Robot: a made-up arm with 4 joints.
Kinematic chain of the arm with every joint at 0, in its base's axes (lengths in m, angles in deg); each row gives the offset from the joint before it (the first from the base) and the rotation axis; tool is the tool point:
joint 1: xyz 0 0 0.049 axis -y
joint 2: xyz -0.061 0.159 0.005 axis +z
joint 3: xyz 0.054 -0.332 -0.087 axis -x
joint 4: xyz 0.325 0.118 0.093 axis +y
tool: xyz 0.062 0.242 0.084
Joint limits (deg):
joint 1: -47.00..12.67
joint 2: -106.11..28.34
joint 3: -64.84..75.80
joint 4: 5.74..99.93
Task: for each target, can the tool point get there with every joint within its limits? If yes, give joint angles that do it. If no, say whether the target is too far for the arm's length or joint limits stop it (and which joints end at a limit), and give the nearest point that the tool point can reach.
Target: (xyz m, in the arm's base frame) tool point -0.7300 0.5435 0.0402
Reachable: no: joint limits stop it (at a limit: joint 2, joint 3, joint 4) | nearest point -0.5876 -0.2114 0.0419 | short by 0.768 m
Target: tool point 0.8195 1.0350 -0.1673
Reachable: no: too far | nearest point 0.3982 0.4002 -0.0984 | short by 0.765 m
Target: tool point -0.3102 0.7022 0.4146
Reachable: no: joint limits stop it (at a limit: joint 1, joint 2, joint 4) | nearest point 0.2944 0.3843 0.2337 | short by 0.707 m
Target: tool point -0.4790 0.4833 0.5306
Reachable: no: joint limits stop it (at a limit: joint 2, joint 3, joint 4) | nearest point -0.4206 -0.1800 0.4719 | short by 0.668 m
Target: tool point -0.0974 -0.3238 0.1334
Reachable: yes | joints 7.80 -92.19 -14.02 52.80
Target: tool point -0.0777 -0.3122 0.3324
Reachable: yes | joints -22.03 -90.88 -33.82 27.65
